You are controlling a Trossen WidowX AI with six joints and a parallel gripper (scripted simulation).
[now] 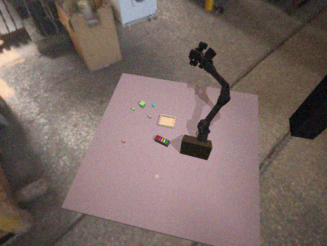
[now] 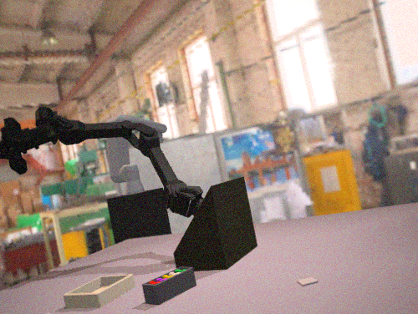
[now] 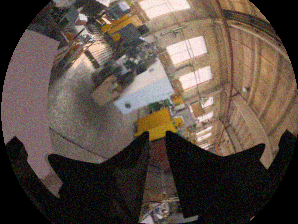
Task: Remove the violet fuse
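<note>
Right now my gripper tip is 640 mm to the right of the violet fuse, 390 mm above it and 140 mm short of it. The rest, counted from my gripper tip: beige tray 450 mm to the left, 410 mm below, 120 mm ahead; then green cube 400 mm below, 370 mm ahead, 320 mm to the left; then teal bit 410 mm below, 300 mm to the left, 280 mm ahead.
</note>
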